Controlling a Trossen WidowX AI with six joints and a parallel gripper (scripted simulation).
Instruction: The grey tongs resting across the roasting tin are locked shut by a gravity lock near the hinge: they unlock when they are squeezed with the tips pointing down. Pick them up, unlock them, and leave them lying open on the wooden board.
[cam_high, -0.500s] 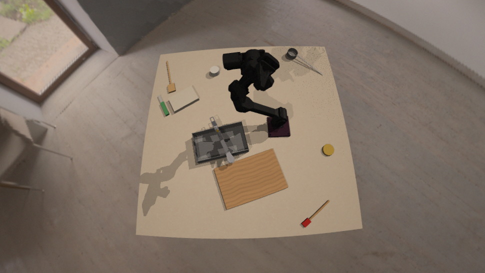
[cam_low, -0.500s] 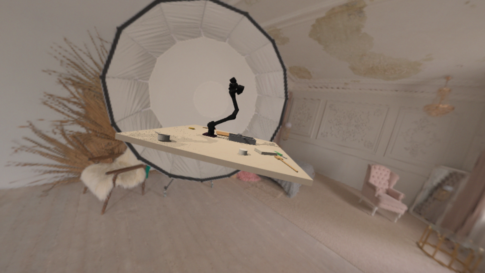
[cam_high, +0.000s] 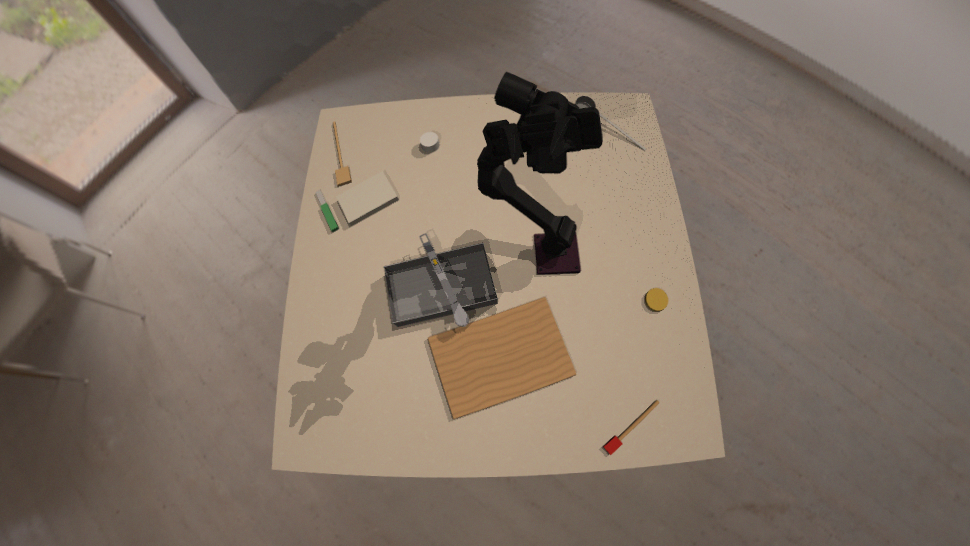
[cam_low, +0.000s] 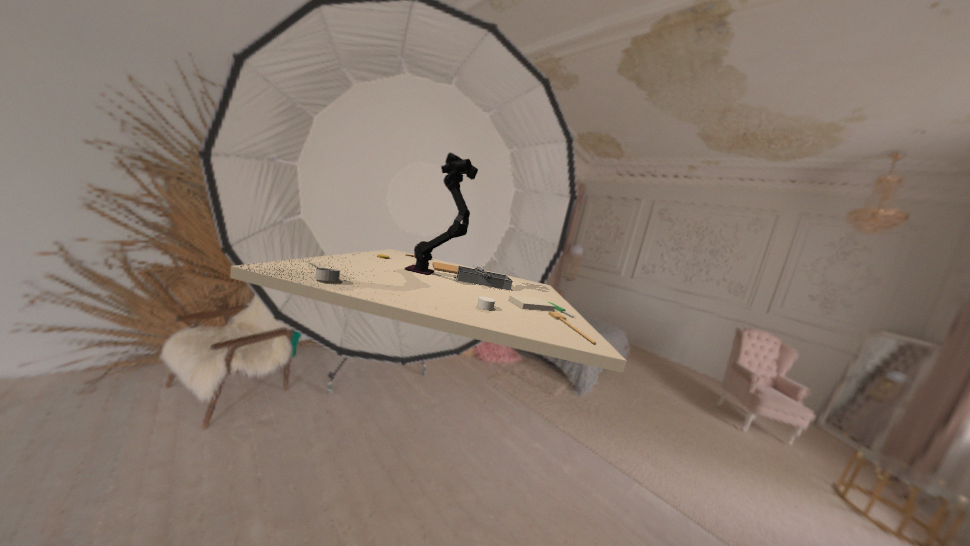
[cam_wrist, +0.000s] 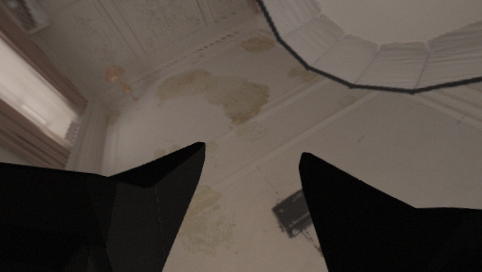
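My gripper tip is 580 mm above the yellow lock piece, 210 mm short of it and 120 mm to the left of it. Also, from my gripper tip: wooden board 630 mm below, 180 mm to the left, 90 mm ahead; then roasting tin 610 mm below, 220 mm ahead, 60 mm to the right; then red-headed spatula 630 mm below, 470 mm to the left, 200 mm behind.
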